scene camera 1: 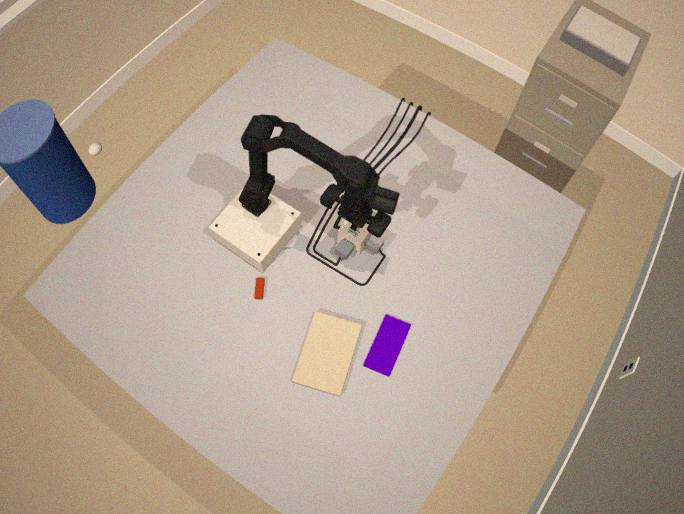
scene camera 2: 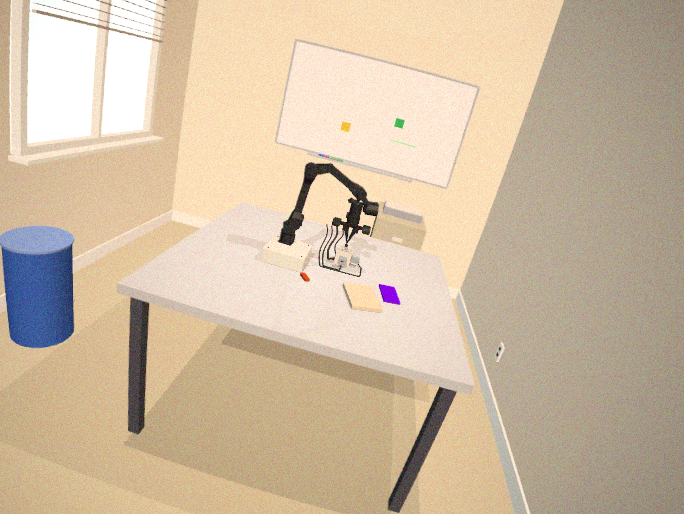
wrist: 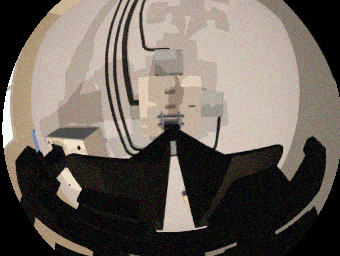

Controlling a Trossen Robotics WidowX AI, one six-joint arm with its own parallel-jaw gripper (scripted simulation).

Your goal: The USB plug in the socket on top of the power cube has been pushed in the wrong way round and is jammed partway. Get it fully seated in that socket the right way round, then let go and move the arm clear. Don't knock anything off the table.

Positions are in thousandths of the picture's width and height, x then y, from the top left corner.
Scene:
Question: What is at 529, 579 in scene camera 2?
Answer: A tan board.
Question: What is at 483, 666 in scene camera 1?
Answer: A tan board.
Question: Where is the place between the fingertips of my gripper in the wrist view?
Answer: At 507, 529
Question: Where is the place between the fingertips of my gripper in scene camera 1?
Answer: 518, 435

